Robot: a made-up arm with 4 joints.
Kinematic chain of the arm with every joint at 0, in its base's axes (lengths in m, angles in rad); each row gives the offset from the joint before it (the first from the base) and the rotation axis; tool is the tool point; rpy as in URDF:
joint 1: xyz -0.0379 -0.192 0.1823 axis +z
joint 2: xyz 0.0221 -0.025 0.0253 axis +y
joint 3: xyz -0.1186 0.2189 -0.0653 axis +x
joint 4: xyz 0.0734 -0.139 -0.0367 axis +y
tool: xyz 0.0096 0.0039 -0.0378 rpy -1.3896 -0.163 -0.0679
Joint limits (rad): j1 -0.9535..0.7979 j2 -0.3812..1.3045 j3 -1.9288..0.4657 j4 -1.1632..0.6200
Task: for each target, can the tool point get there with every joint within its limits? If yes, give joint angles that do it. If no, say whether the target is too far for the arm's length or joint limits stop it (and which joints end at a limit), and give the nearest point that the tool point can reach.
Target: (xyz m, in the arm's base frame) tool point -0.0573 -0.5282 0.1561
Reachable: no: joint limits stop it (at a limit: joint 1, joint 4) | nearest point -0.1590 -0.2384 0.1815 | short by 0.308 m
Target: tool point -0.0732 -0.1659 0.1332
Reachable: yes | joints 0.4879 -0.1892 -0.5043 0.4851
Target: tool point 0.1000 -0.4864 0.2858
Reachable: no: joint limits stop it (at a limit: joint 1, joint 2) | nearest point 0.0922 -0.1894 0.2580 | short by 0.298 m
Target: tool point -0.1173 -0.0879 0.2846
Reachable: yes | joints 0.6447 0.0927 -1.6409 -0.1503
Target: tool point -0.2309 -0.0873 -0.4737
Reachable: no: too far | nearest point -0.1154 -0.1190 0.0088 | short by 0.497 m
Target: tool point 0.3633 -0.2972 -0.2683
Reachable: no: too far | nearest point 0.0852 -0.1818 0.0173 | short by 0.415 m
